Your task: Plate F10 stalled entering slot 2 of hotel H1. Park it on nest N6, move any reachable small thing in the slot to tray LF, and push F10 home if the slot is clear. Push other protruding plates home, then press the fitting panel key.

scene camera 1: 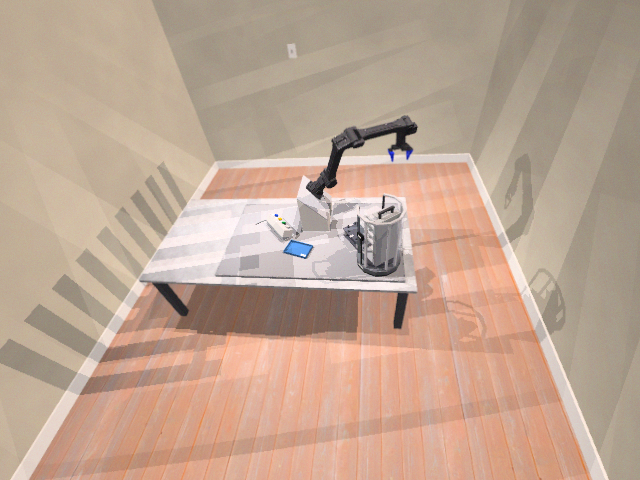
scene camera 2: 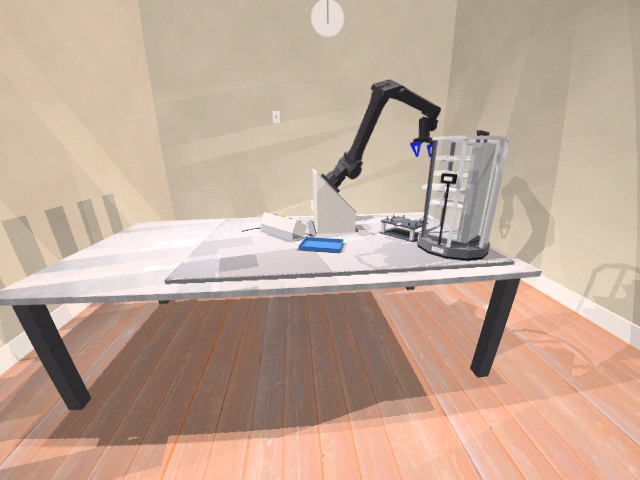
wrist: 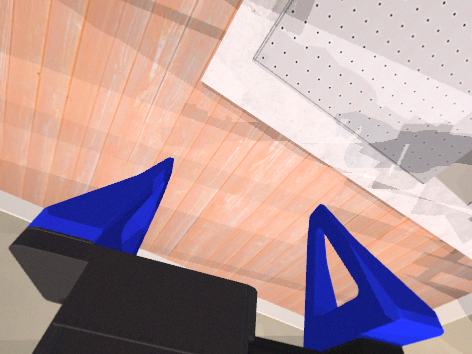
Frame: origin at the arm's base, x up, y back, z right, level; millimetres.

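Where they show: gripper, fingertip midpoint: [scene camera 1: 399,160] [scene camera 2: 423,157] [wrist: 246,188]; arm's base, link origin: [scene camera 1: 314,190] [scene camera 2: 329,184].
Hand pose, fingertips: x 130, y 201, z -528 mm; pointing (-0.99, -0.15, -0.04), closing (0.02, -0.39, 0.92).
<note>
Each offset is from my fingertips to the top centre of the thing. "*": to the spot under its first point. Level surfaces: height alone.
My gripper [scene camera 1: 400,159] [scene camera 2: 423,155] [wrist: 246,188] is open and empty, with blue fingers pointing down, high behind the hotel and beyond the table's back edge. The round hotel H1 {* dx -277, dy -676, dz +35 mm} [scene camera 1: 379,270] [scene camera 2: 473,252] stands at the table's right end. Several pale plates show in it in scene camera 2; one plate {* dx -95, dy -560, dz +176 mm} [scene camera 2: 427,187] sticks out to the left further than the others. Plate labels and any small thing in the slot are too small to tell. A dark raised stand [scene camera 1: 353,235] [scene camera 2: 402,222], apparently nest N6, holds no visible plate. The blue tray {dx -304, dy -567, dz +552 mm} [scene camera 1: 298,249] [scene camera 2: 321,245] lies mid-table.
The key panel {dx -237, dy -408, dz +730 mm} [scene camera 1: 279,226] [scene camera 2: 280,227] with coloured keys lies left of the arm's pale base [scene camera 1: 313,215] [scene camera 2: 330,212]. A black upright post with a small frame {* dx -54, dy -651, dz +148 mm} [scene camera 2: 448,178] stands at the hotel's front. The perforated board {dx -321 mm} [scene camera 1: 248,268] [scene camera 2: 206,273] [wrist: 345,65] covers part of the table.
</note>
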